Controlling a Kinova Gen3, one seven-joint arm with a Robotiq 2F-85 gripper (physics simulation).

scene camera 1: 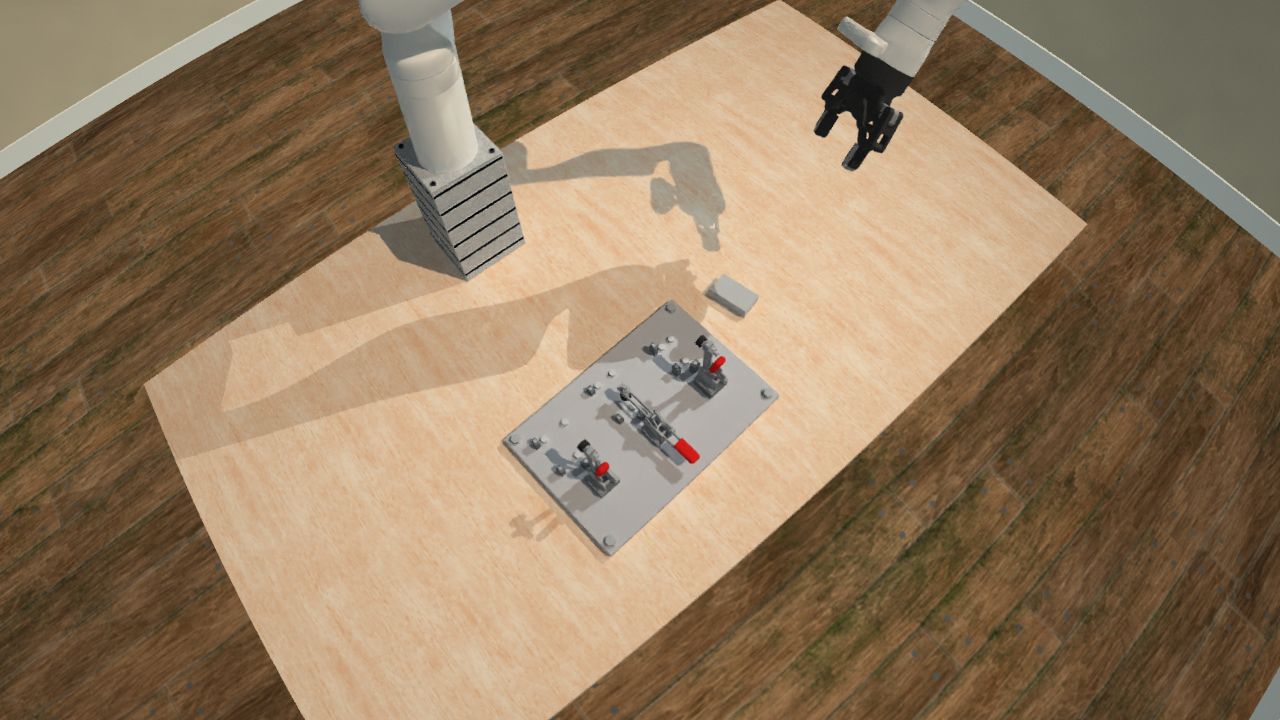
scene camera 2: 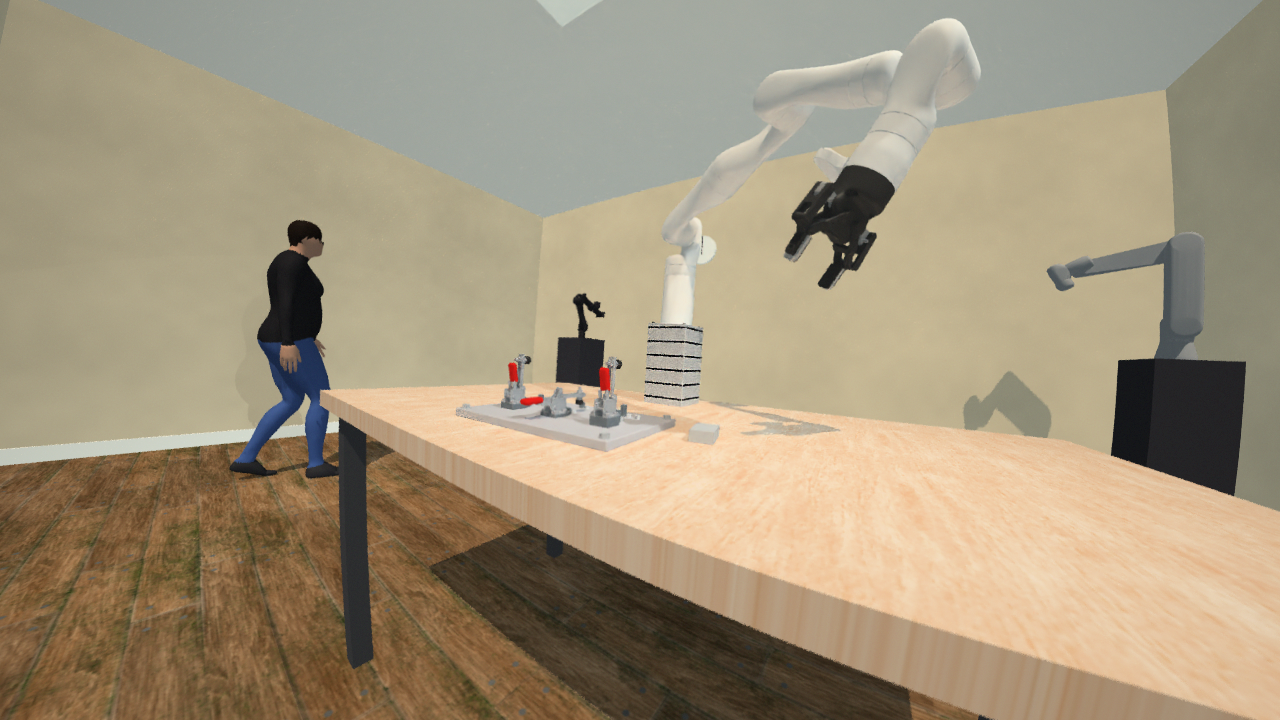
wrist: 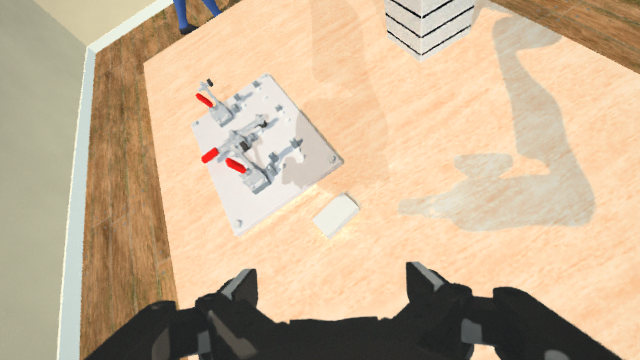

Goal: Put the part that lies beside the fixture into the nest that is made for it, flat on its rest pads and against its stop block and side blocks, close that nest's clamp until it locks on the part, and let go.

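Pixels of known places: gripper, fingertip midpoint: (scene camera 1: 832, 151) (scene camera 2: 806, 274) (wrist: 331, 281); arm's base at its link origin: (scene camera 1: 447, 150) (scene camera 2: 675, 325).
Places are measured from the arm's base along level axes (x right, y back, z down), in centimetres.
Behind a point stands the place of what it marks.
Note:
The part, a light grey block (scene camera 1: 733, 295) @[x -27.4, y -36.0, z 21.2 cm] (scene camera 2: 703, 433) @[x -29.2, y -38.8, z 21.6 cm] (wrist: 336, 215) @[x -28.4, y -35.4, z 21.2 cm], lies on the table beside one corner of the fixture plate (scene camera 1: 644, 501) @[x 4.1, y -54.5, z 21.8 cm] (wrist: 250, 212) @[x -19.5, y -49.3, z 21.8 cm], apart from it. The plate bears small pads, blocks and three red-handled clamps. The clamp nearest the part (scene camera 1: 711, 380) @[x -13.9, y -46.7, z 17.2 cm] (scene camera 2: 605, 407) @[x -15.9, y -47.0, z 18.6 cm] (wrist: 256, 181) @[x -15.7, y -45.6, z 19.4 cm] and the far end clamp (scene camera 1: 599, 479) @[x 7.9, y -49.3, z 17.3 cm] (scene camera 2: 513, 394) @[x 6.0, y -49.5, z 18.9 cm] (wrist: 221, 114) @[x 6.2, y -48.2, z 19.3 cm] have upright handles and raised arms. The middle clamp's handle (scene camera 1: 685, 449) @[x -4.4, y -52.7, z 18.1 cm] (scene camera 2: 530, 400) @[x -5.4, y -53.7, z 18.4 cm] (wrist: 210, 155) @[x -5.1, y -52.5, z 18.1 cm] lies low, its arm down over the plate. My gripper (scene camera 1: 837, 145) @[x -42.6, y -36.0, z -2.9 cm] (scene camera 2: 810, 268) @[x -42.6, y -36.0, z -2.9 cm] (wrist: 331, 281) @[x -42.6, y -36.0, z -2.9 cm] is open and empty, high above the table, away from the part.
The robot's striped pedestal (scene camera 1: 474, 219) @[x 1.0, y -5.8, z 10.2 cm] (scene camera 2: 673, 362) @[x -3.2, y -5.5, z 11.1 cm] (wrist: 430, 30) @[x -6.3, y -3.3, z 16.8 cm] stands at the table's back edge. Bolt heads sit at the plate's corners. A person (scene camera 2: 295, 304) stands beyond the table. Two other robot arms on black stands are in the background. Arm shadows fall across the table.

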